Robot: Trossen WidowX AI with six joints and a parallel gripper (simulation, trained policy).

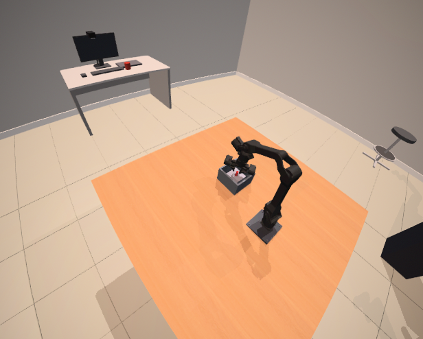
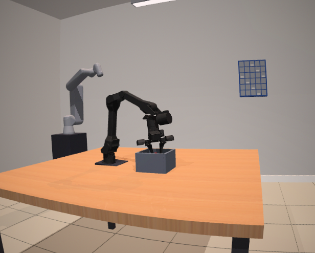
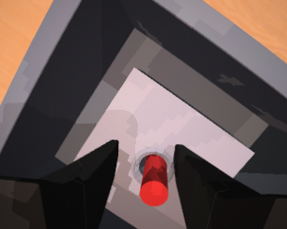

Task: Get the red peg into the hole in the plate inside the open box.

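Right now my gripper tip is 1 cm past the red peg, 1 cm to the right of it and 2 cm above it. Also, from my gripper tip: grey box: 1 cm behind, 1 cm to the left, 4 cm below; then plate: 1 cm behind, 1 cm to the left, 2 cm below.
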